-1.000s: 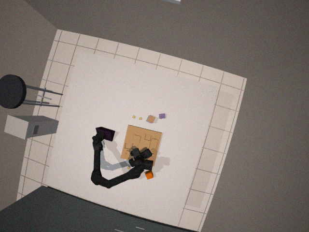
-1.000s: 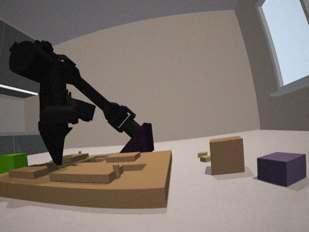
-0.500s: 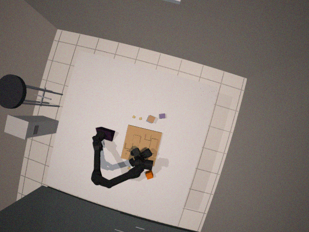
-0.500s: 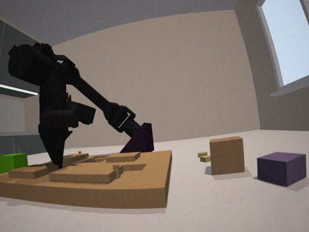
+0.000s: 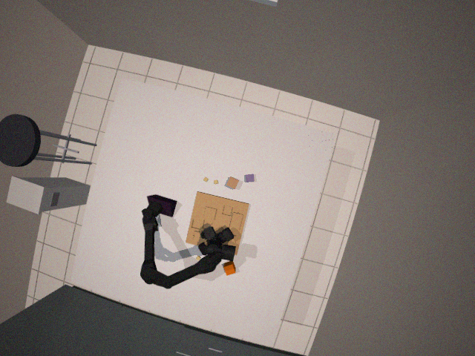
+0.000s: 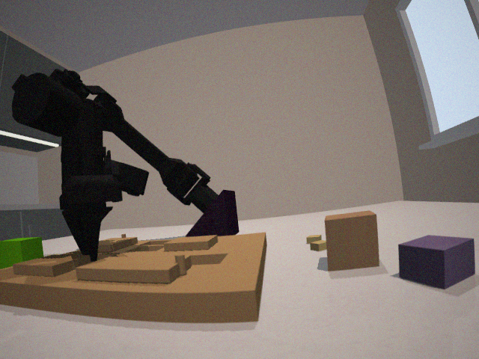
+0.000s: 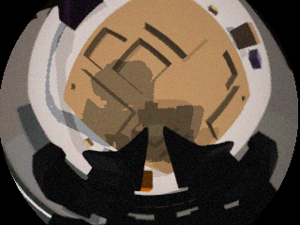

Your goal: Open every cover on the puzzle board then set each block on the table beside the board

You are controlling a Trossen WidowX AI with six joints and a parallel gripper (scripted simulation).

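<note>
Now: the tan puzzle board 1 cm behind my gripper tip and 6 cm to the left of it. From my gripper tip the other things lie so: orange block: 9 cm ahead, 17 cm to the right, 1 cm above; brown block: 4 cm ahead, 31 cm to the left, 1 cm above; green block: 2 cm behind, 14 cm to the right, 1 cm above.
</note>
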